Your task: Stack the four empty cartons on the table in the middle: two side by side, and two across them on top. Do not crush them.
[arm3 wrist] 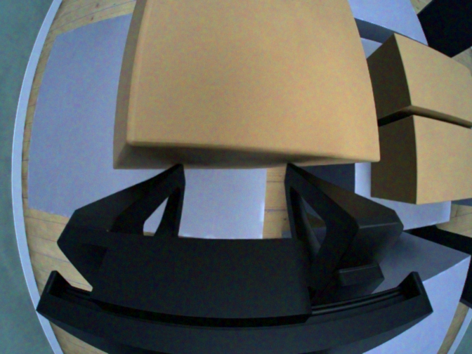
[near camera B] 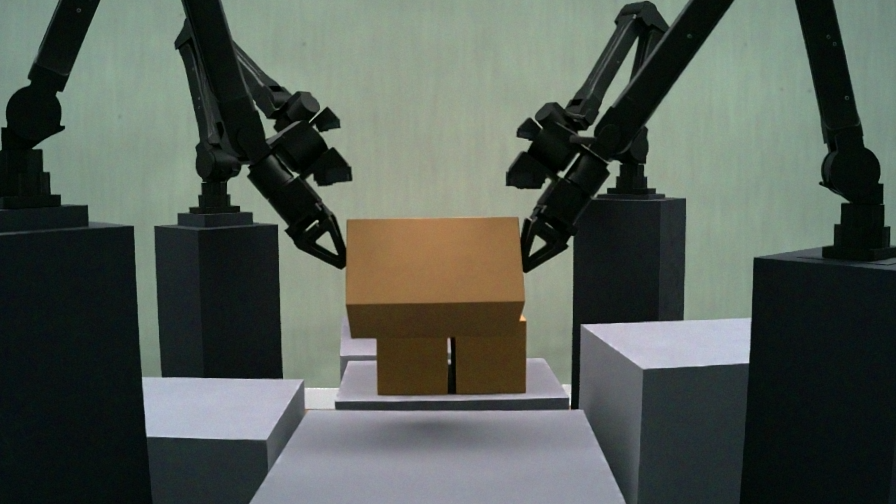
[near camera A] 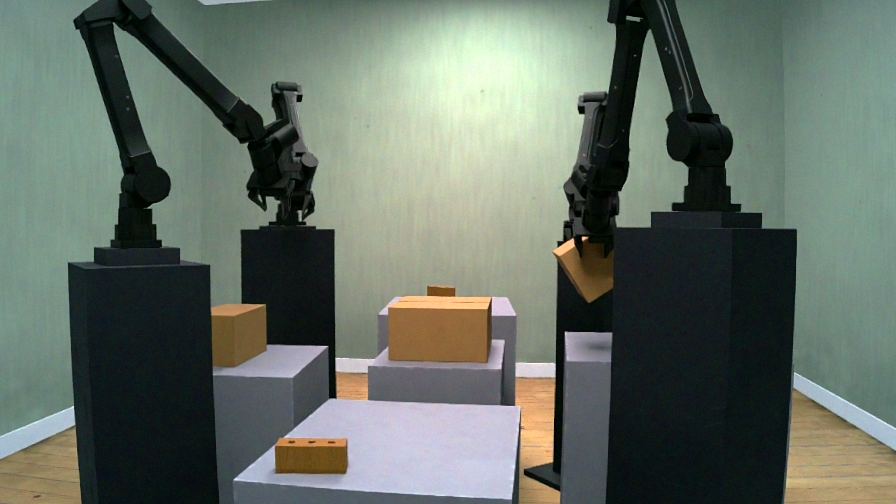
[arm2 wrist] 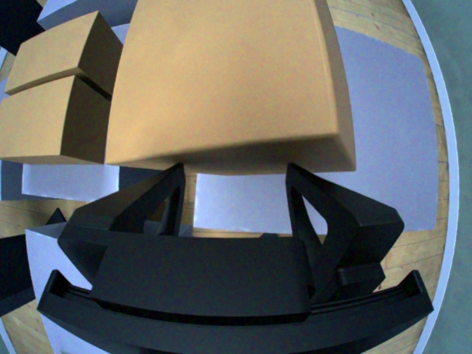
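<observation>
One carton point(arm2 wrist: 225, 75) point(arm3 wrist: 250, 75) point(near camera A: 588, 272) point(near camera B: 435, 260) hangs tilted in the air. The arm2 gripper point(arm2 wrist: 235, 167) and arm3 gripper point(arm3 wrist: 235, 167) are open; their spread fingertips meet its sides. In near camera B, a gripper at left point(near camera B: 343, 263) and one at right point(near camera B: 525, 268) touch its opposite ends. Two cartons, one point(arm2 wrist: 50, 52) point(arm3 wrist: 440, 85) and another point(arm2 wrist: 37, 120) point(arm3 wrist: 445, 160), stand side by side with a narrow gap on the middle table point(near camera A: 438, 385). A fourth carton point(near camera A: 238, 335) stands on the left table in near camera A. Arm1 and arm4 cannot be placed.
A wooden block point(near camera A: 310, 455) with three holes lies on the front table point(near camera A: 438, 438). A small brown object point(near camera A: 441, 290) shows behind the middle cartons. Black pedestals point(near camera A: 140, 376) point(near camera A: 701, 363) point(near camera B: 216, 300) carry the arms. Two more arms reach inward behind the suspended carton in near camera B.
</observation>
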